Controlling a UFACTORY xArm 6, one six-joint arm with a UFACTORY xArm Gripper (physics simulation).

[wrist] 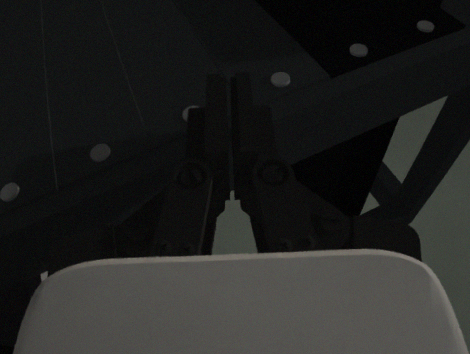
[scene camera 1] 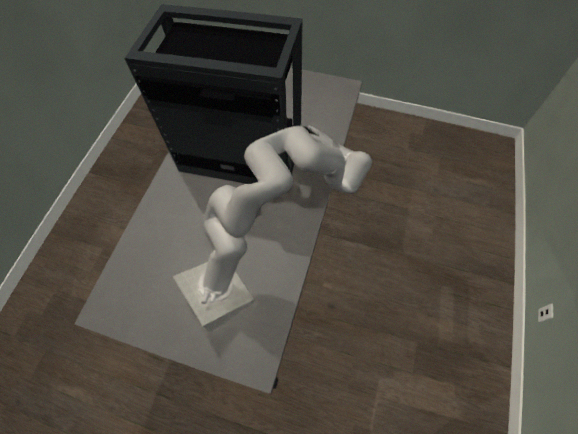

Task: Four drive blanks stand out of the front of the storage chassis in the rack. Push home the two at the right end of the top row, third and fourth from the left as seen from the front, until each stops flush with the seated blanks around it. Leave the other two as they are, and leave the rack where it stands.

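Seen in the pictures: gripper, between the fingertips: [wrist: 228, 101]; arm's base, origin of its link: [scene camera 1: 215, 286].
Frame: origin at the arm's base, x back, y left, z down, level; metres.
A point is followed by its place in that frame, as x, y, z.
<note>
The dark rack [scene camera 1: 200, 65] {-0.501, 0.095, -0.546} [wrist: 350, 107] {-0.504, -0.157, -0.398} stands upright at the upper left of the scene view. Its front faces the arm, with dark panels [scene camera 1: 215, 122] {-0.490, 0.092, -0.310} between the posts. The drive blanks cannot be made out in either view; the front is very dark and the arm covers its lower right part. My gripper [wrist: 228, 101] {-0.476, -0.151, -0.339} is shut, with its two fingers together and nothing seen between them. In the wrist view the fingertips overlap the rack's front post and its row of round screws. Whether they touch anything cannot be told. In the scene view the gripper is hidden behind the arm.
The white arm [scene camera 1: 267, 170] {-0.190, -0.187, -0.513} rises from a pale base plate [scene camera 1: 210, 315] {0.110, -0.024, -0.030} on the grey mat [scene camera 1: 150, 260] {-0.065, 0.312, 0.075} and bends beside the rack's front right corner. Wooden floor [scene camera 1: 425, 225] lies to the right. Walls stand behind the rack and at the far right, with an outlet [scene camera 1: 545, 312].
</note>
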